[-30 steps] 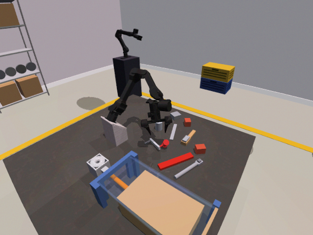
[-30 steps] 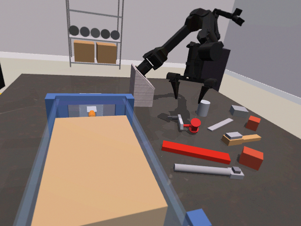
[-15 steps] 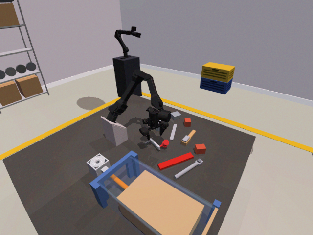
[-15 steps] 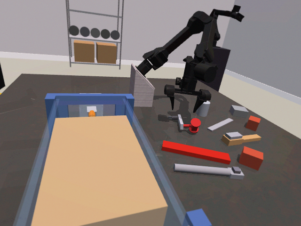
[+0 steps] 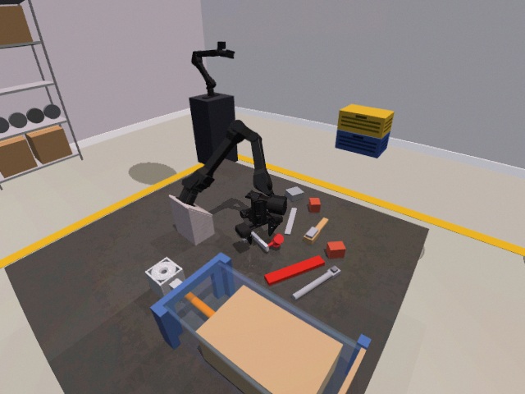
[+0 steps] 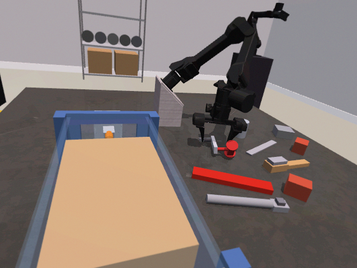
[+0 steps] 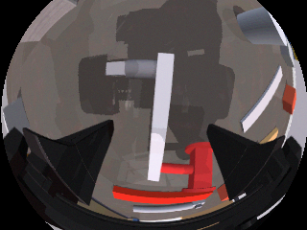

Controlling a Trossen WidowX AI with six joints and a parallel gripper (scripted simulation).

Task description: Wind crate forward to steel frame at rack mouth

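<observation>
Right now my gripper tip is 10 mm short of the winch handle. From my gripper tip the other things lie so: grey strip: 210 mm to the left, 20 mm below, 10 mm behind; then red bar: 200 mm ahead, 20 mm to the right, 20 mm below; then red knob: 60 mm ahead, 20 mm to the left, 10 mm above.
</observation>
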